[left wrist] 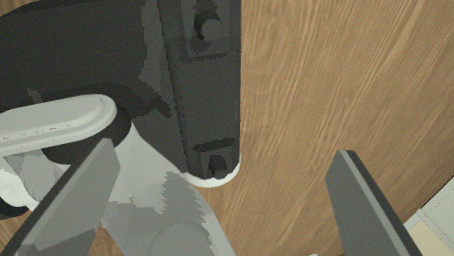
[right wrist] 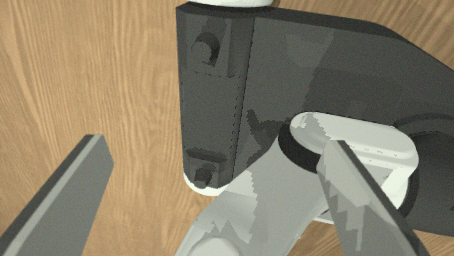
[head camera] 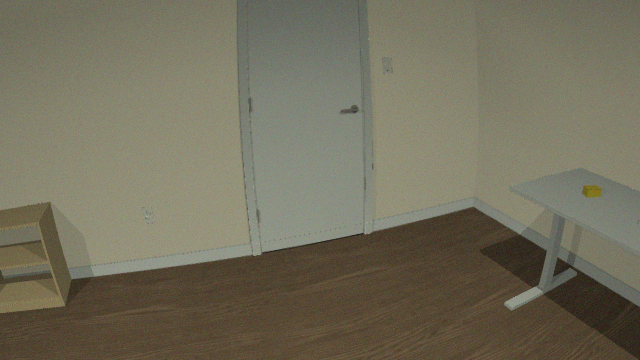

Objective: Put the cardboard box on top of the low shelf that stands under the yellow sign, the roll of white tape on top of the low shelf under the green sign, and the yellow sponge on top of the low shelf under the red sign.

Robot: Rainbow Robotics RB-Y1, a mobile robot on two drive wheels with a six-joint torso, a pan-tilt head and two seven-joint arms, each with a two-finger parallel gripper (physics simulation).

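Places are measured from the robot's base along level axes (x back, y right, z up), in millimetres.
Where they show: left gripper, between the fingertips: [left wrist: 223, 159]; right gripper, between the fingertips: [right wrist: 217, 152].
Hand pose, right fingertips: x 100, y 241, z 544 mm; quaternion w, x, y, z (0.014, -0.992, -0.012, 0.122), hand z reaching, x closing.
After its pixels a point has its place.
The yellow sponge [head camera: 592, 191] {x -581, y 2226, z 754 mm} lies on the white table [head camera: 560, 189] {x -781, y 2180, z 721 mm} at the right of the head view. The cardboard box and the roll of white tape do not show. A low wooden shelf [head camera: 59, 255] {x -2686, y -266, z 259 mm} stands against the wall at the far left of the head view, partly cut off; no sign shows above it. My left gripper [left wrist: 223, 159] {x 68, y -210, z 551 mm} is open and empty, with the floor and my own base behind its fingers. My right gripper [right wrist: 217, 152] {x 100, y 241, z 544 mm} is open and empty, also over the floor and my base. Both are far from the sponge.
A grey closed door [head camera: 306, 125] {x -2384, y 1584, z 845 mm} stands in the wall at the middle of the head view. The table's leg [head camera: 552, 252] {x -800, y 2281, z 291 mm} and long foot [head camera: 524, 298] stand on the brown wood floor [head camera: 300, 300] {x -1802, y 1132, z 1 mm} at the right. A room corner lies between door and table.
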